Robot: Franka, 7 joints.
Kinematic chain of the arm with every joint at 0, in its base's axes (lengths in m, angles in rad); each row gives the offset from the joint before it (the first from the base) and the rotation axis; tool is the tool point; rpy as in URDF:
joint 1: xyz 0 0 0.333 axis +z
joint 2: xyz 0 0 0 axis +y
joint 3: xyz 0 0 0.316 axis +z
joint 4: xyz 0.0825 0 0 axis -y
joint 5: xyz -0.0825 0 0.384 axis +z
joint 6: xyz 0 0 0 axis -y
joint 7: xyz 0.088 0 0 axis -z
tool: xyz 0 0 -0.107 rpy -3.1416 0 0
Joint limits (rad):
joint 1: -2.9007..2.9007
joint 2: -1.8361..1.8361
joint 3: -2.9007..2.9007
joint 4: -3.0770..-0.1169
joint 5: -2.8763..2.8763
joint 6: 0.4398..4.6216
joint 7: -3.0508..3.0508
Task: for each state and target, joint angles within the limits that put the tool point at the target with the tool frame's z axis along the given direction. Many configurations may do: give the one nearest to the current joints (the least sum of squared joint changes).
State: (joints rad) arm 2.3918 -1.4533 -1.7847 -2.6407 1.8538 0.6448 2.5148
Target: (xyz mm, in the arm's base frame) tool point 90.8 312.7 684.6 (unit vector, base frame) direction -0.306 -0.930 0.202
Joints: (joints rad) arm 2.8124 -0.9073 -1.1410 -1.9898 1.1965 0.6276 2.5148
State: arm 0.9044 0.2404 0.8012 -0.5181 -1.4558 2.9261 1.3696
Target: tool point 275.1 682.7 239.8 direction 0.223 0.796 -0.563
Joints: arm 0.7503 0.9836 0.4544 -1.2882 -1.9100 3.1513 1.3696
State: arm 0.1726 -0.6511 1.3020 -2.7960 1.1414 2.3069 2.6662
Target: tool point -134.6 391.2 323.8 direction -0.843 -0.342 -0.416
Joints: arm 0.4523 -0.3109 1.1963 -2.4924 1.2486 1.4799 2.6662
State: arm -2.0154 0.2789 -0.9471 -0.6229 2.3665 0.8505 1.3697
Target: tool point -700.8 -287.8 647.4 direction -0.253 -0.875 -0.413
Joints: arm -2.3023 0.9122 -1.3319 -0.8363 2.0083 1.6963 1.3697
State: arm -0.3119 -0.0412 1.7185 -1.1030 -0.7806 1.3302 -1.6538
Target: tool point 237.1 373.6 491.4 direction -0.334 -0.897 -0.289
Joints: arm -0.8794 -0.4328 1.7762 -1.7561 -0.2188 0.6833 -1.6538
